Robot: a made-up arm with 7 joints.
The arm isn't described. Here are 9 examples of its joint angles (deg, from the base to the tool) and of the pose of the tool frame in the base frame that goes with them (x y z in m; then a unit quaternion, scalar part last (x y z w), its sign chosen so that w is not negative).
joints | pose
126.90 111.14 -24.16 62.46 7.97 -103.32 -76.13 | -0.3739 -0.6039 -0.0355 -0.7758 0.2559 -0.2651 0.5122
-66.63 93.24 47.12 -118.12 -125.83 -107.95 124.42 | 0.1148 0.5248 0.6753 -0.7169 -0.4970 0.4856 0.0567
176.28 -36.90 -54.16 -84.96 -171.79 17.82 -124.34 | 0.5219 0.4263 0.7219 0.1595 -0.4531 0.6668 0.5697
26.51 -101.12 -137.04 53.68 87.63 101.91 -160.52 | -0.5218 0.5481 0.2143 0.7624 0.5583 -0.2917 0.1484
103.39 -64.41 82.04 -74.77 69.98 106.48 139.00 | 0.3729 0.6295 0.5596 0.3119 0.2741 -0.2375 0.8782
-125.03 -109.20 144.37 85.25 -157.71 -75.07 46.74 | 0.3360 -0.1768 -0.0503 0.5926 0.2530 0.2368 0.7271
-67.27 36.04 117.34 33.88 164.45 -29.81 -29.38 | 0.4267 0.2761 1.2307 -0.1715 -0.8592 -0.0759 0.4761
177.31 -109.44 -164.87 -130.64 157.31 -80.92 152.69 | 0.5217 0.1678 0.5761 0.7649 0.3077 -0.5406 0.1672
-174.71 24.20 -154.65 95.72 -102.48 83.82 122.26 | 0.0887 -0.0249 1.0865 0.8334 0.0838 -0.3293 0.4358
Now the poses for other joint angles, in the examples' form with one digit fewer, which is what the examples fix.
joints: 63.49 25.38 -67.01 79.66 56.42 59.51 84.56
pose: 0.486 -0.299 0.829 0.005 -0.372 -0.625 0.686
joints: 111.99 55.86 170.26 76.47 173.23 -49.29 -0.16
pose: -0.166 -0.183 1.086 0.501 -0.641 0.402 0.420
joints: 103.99 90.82 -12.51 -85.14 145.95 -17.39 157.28
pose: -0.261 -0.606 0.854 -0.911 0.374 0.006 0.174
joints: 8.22 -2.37 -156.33 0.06 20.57 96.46 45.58
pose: -0.116 0.115 1.292 0.501 0.421 -0.036 0.755
